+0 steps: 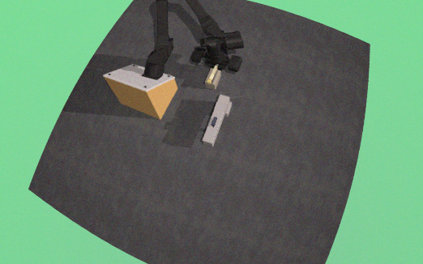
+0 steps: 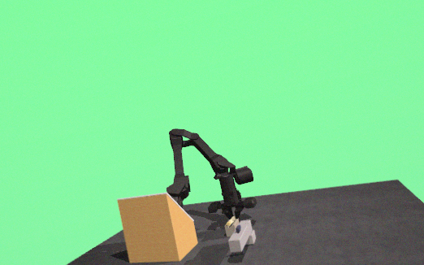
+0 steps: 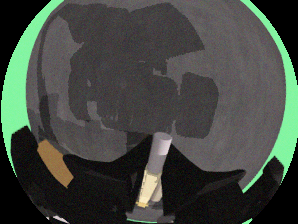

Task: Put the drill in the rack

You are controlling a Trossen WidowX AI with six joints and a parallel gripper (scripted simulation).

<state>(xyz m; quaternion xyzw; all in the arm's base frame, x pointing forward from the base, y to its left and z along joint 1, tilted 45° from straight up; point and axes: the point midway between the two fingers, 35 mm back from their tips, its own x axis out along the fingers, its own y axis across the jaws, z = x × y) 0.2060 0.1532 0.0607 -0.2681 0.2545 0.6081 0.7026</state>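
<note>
My gripper tip is now 4 cm to the left of the drill and 4 cm below it. From my gripper tip the other things lie so: key (25 cm to the right, 7 cm ahead, 5 cm above); then grey housing block (22 cm to the right, 7 cm ahead, 4 cm above).
</note>
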